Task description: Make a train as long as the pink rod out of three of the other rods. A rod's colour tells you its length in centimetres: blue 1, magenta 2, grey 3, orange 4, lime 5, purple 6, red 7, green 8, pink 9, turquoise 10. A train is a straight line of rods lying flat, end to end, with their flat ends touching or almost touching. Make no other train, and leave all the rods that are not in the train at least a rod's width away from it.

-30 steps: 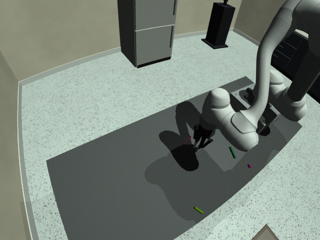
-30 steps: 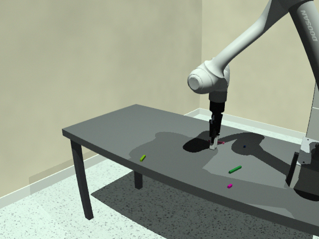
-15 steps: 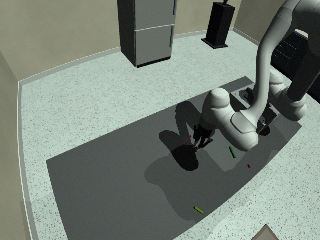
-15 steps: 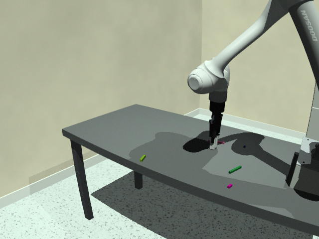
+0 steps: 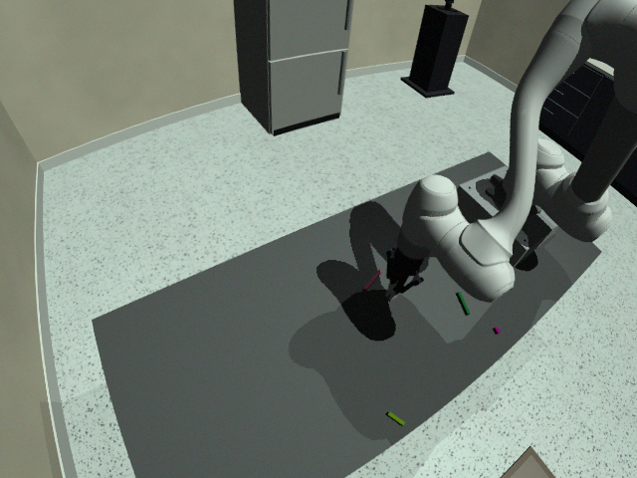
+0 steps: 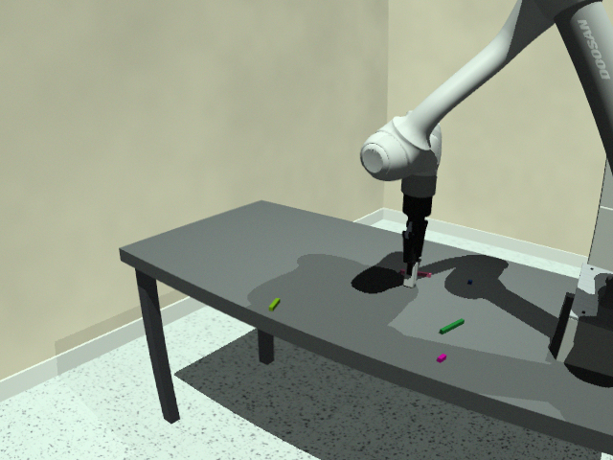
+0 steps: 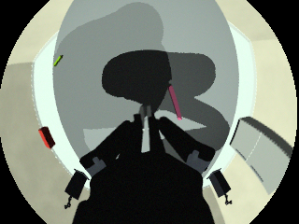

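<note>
Now: hand 30 mm above the grey rod. From my hand the other things lie so: blue rod: 130 mm behind, 120 mm to the right, 30 mm below; pink rod: 70 mm to the right, 30 mm below, 20 mm ahead; green rod: 200 mm behind, 130 mm to the left, 30 mm below.
</note>
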